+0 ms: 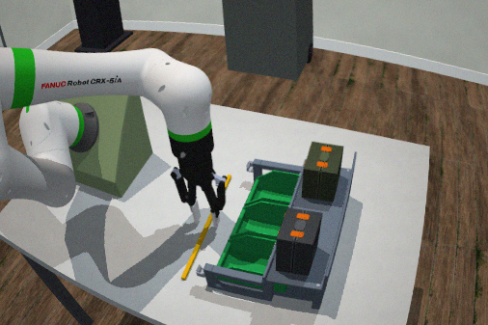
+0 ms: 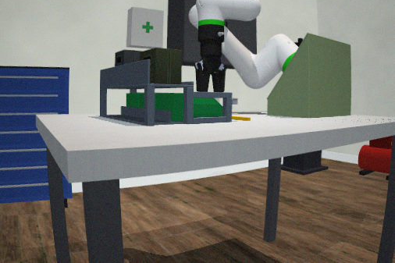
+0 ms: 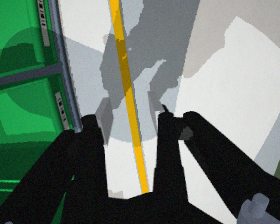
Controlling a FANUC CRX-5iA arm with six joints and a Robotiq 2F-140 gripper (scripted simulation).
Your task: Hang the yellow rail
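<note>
Right now my hand is 40 mm above the yellow rail.
</note>
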